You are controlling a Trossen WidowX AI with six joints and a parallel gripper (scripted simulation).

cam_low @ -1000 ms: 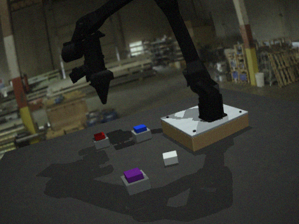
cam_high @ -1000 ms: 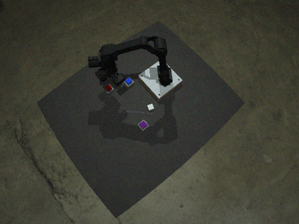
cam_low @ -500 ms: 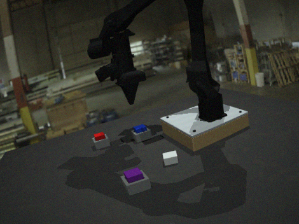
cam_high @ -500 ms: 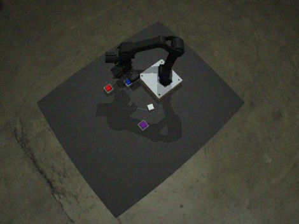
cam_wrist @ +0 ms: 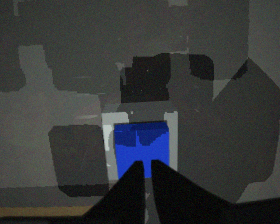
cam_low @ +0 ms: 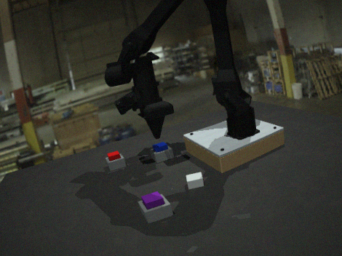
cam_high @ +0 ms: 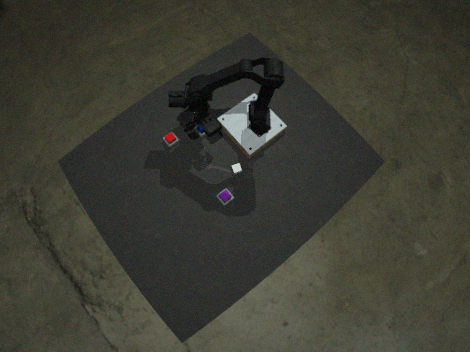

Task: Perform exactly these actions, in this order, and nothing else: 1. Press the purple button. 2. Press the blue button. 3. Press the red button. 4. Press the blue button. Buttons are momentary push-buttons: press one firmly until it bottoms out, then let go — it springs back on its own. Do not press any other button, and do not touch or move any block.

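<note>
The blue button lies 2 cm below my gripper tip. From my gripper tip the other things lie so: red button (12 cm ahead, 4 cm to the right, 2 cm below); then small white block (21 cm to the left, 5 cm below, 1 cm behind); then purple button (27 cm to the left, 10 cm ahead, 2 cm below).
</note>
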